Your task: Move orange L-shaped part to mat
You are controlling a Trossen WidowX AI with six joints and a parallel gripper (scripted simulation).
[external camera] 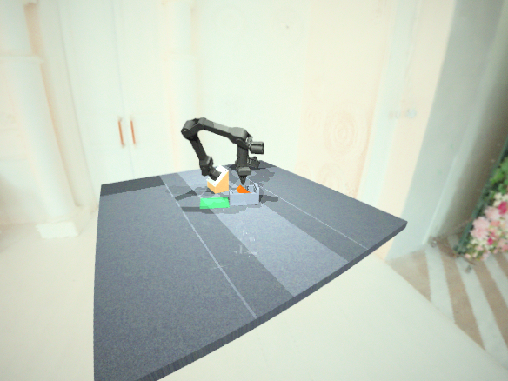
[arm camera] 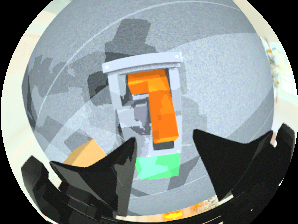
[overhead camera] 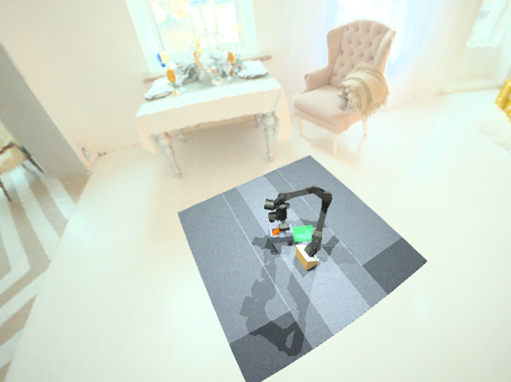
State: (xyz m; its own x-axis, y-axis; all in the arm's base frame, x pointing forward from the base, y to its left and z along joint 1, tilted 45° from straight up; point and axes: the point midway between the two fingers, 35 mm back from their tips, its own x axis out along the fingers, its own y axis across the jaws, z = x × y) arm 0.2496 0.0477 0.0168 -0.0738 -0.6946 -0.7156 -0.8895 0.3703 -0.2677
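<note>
My gripper tip is now 40 mm to the right of the orange L-shaped part and 70 mm above it. The rest, counted from my gripper tip: green mat (80 mm behind, 120 mm to the right, 130 mm below).
</note>
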